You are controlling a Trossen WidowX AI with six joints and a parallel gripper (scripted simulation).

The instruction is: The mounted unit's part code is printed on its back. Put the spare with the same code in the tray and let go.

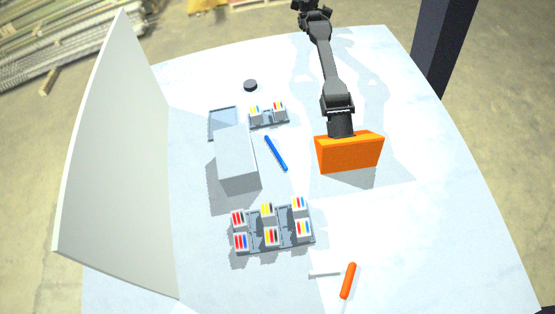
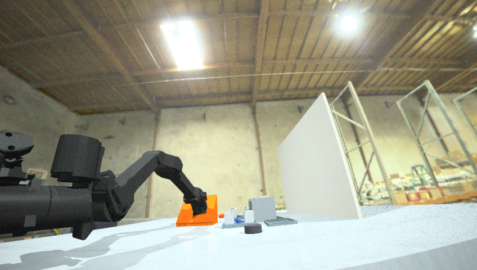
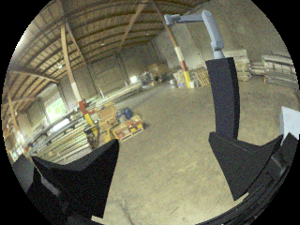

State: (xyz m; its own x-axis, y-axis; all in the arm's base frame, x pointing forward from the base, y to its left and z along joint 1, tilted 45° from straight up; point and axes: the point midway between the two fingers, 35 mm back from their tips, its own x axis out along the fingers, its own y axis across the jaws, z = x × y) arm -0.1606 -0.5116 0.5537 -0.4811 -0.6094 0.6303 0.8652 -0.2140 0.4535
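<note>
The spare is 600 mm to the left of my gripper tip, 390 mm ahead of it and 40 mm below it. The rest, counted from my gripper tip: dark flat tray: 580 mm to the left, 500 mm ahead, 70 mm below; rack: 600 mm to the left, 360 mm ahead, 70 mm below; black puck: 440 mm to the left, 390 mm ahead, 70 mm below.
</note>
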